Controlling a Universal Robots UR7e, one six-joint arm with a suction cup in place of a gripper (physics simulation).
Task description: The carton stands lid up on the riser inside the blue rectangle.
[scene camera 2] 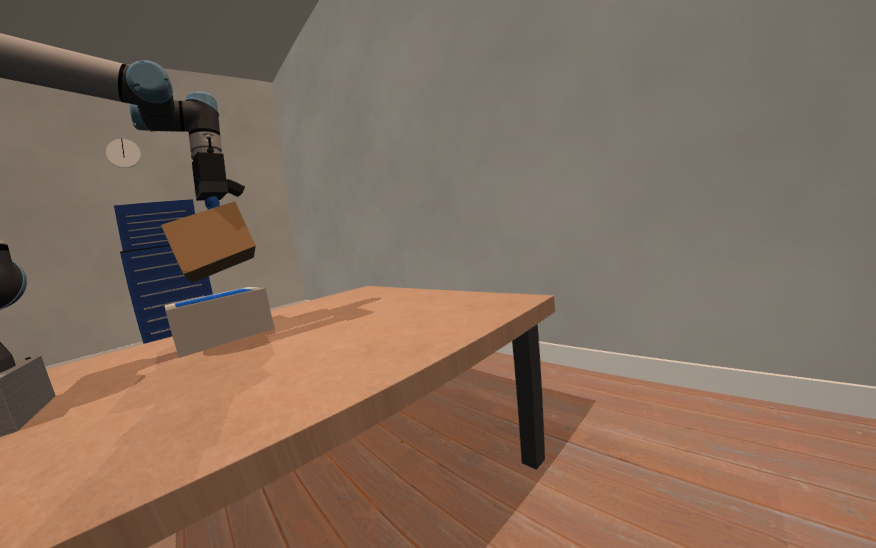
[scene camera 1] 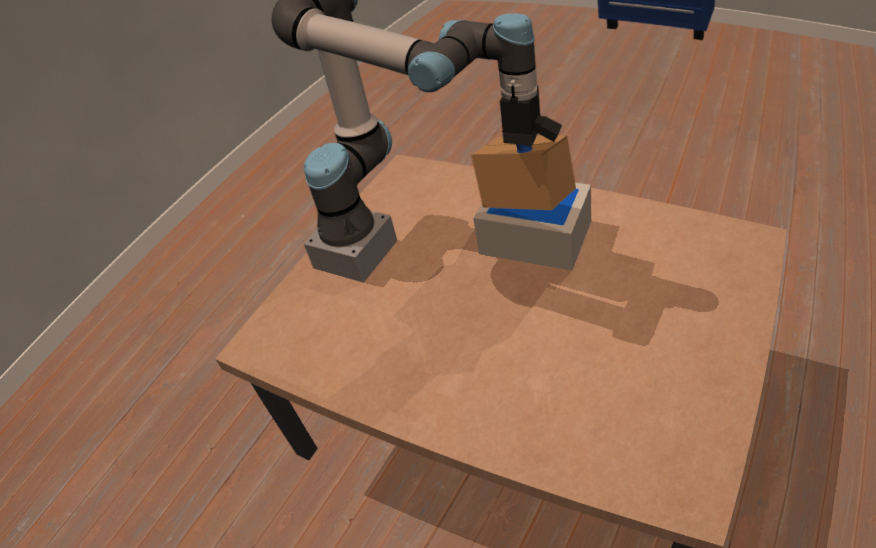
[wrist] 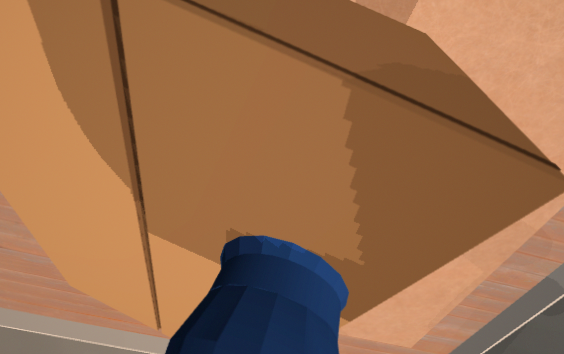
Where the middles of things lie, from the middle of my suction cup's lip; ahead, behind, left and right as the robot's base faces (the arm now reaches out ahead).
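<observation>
Grey riser [scene camera 1: 553, 238]: 30 cm below my suction cup, 2 cm behind, 11 cm to the left. Brown carton [scene camera 1: 540, 179]: my suction cup 1 cm past it, 3 cm to the right of it, 9 cm above it. Going by their middles, nearest to my suction cup of the things named here: brown carton.
</observation>
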